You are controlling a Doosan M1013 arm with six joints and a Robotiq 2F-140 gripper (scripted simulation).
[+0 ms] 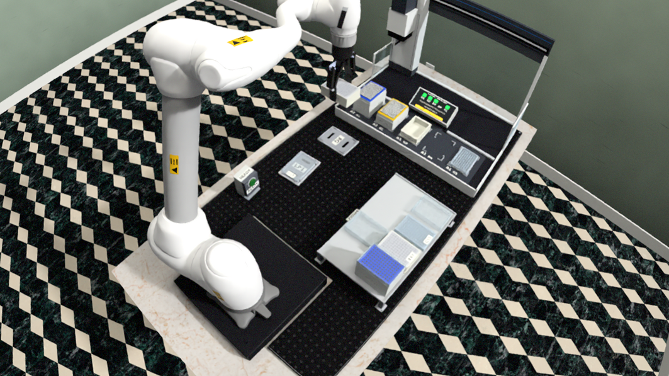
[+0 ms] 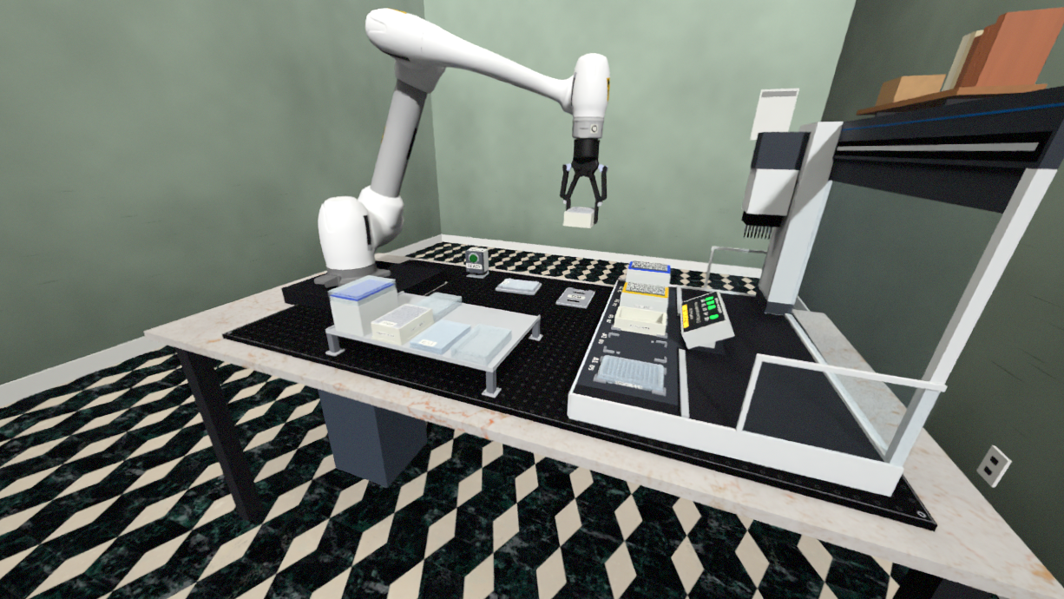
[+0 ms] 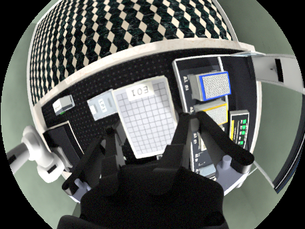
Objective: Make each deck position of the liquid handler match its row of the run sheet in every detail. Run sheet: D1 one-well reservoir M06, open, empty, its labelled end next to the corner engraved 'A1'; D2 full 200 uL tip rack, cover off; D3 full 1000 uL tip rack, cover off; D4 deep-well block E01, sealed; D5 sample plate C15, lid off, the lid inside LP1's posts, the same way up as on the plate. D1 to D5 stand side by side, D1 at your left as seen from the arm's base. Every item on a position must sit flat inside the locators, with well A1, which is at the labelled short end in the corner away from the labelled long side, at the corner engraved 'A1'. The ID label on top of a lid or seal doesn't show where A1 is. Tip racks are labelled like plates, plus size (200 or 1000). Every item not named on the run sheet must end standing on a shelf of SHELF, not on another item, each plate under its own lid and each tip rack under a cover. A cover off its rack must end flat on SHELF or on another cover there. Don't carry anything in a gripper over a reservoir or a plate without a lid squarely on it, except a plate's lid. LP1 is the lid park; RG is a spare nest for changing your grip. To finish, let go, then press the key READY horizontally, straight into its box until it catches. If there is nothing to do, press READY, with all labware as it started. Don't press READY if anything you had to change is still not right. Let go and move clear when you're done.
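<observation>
The grey RG nest is 290 mm below my hand. Round my hand: yellow-rimmed tip rack: 220 mm ahead, 120 mm to the right, 200 mm below; clear lid: 220 mm behind, 20 mm to the left, 280 mm below; blue-rimmed tip rack: 220 mm ahead, 170 mm below.
</observation>
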